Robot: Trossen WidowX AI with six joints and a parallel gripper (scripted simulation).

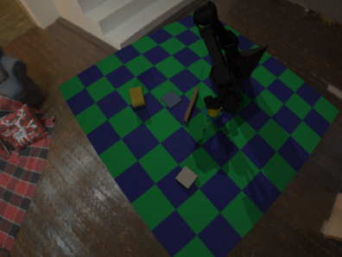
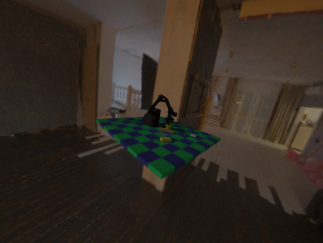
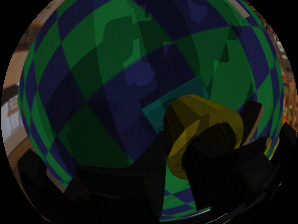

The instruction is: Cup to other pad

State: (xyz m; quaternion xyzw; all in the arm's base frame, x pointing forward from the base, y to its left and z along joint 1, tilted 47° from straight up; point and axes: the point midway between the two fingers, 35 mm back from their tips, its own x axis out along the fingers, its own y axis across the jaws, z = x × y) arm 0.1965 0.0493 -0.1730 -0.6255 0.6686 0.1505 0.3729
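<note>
Now: gripper tip 2 cm short of the cup and 1 cm to the left of it. From my gripper tip the other things lie so: cyan pad 5 cm below, 3 cm ahead, 1 cm to the right; then beige pad 34 cm ahead, 20 cm to the left, 4 cm below; then brown stick 11 cm to the right, 10 cm ahead, 3 cm below.
</note>
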